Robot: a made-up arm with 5 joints.
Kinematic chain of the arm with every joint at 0, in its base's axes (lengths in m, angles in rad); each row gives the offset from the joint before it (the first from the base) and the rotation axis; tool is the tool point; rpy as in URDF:
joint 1: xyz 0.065 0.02 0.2 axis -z
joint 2: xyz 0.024 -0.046 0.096 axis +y
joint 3: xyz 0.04 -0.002 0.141 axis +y
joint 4: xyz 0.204 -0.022 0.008 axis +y
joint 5: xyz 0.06 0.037 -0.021 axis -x
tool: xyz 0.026 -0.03 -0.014 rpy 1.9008 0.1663 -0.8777
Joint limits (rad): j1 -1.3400..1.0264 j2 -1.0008..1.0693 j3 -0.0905..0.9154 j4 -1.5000..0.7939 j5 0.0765..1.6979
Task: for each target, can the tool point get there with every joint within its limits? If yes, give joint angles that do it. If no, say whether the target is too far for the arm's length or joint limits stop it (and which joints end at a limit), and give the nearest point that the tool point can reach.
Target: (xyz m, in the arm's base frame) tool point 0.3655 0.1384 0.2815
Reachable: yes | joints -0.5579 0.0618 0.6007 -0.2622 1.1204
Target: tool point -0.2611 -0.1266 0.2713
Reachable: no: joint limits stop it (at a limit: joint 1, joint 2, joint 3, joint 4, joint 5) | nearest point 0.0103 -0.0133 0.1387 | short by 0.323 m
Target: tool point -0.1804 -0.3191 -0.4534
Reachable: no: too far | nearest point 0.0959 -0.1546 0.0326 | short by 0.583 m
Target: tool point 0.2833 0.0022 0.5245
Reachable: yes | joints -0.2225 -0.8115 0.2878 0.4242 0.6156
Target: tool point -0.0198 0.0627 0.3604
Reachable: no: joint limits stop it (at a limit: joint 1, joint 2, joint 3, joint 4, joint 5) | nearest point 0.1670 0.1743 0.3504 | short by 0.218 m
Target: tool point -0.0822 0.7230 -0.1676
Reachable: no: too far | nearest point 0.1873 0.3522 0.1055 | short by 0.534 m
